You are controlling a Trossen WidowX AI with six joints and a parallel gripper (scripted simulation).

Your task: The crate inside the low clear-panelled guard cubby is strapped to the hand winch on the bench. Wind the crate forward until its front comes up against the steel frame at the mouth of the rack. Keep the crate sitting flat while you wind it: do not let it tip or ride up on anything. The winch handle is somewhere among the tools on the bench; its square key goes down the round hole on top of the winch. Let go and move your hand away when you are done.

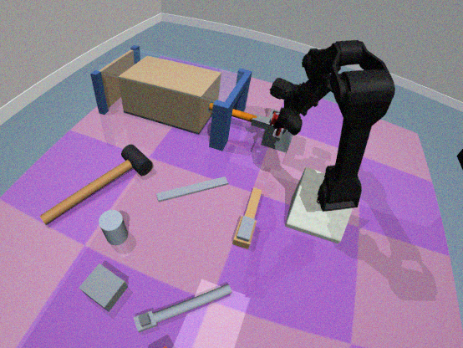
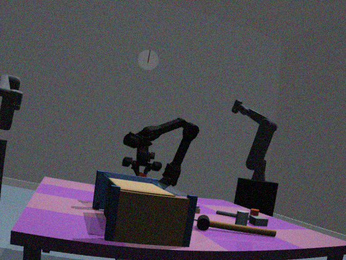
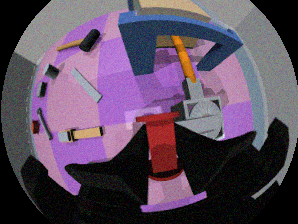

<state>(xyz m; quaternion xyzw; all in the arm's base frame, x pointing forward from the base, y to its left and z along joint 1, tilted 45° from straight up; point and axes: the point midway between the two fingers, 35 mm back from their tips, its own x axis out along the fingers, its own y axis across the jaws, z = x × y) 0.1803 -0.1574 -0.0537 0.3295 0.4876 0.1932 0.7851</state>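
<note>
Now: gripper tip 40 mm to the left of the grey crank handle, 30 mm above it and 20 mm past it. Round my gripper tip: grey winch 110 mm to the right, 100 mm below, 30 mm behind; then blue frame 140 mm ahead, 100 mm to the right, 30 mm below; then red knob 10 mm behind.
</note>
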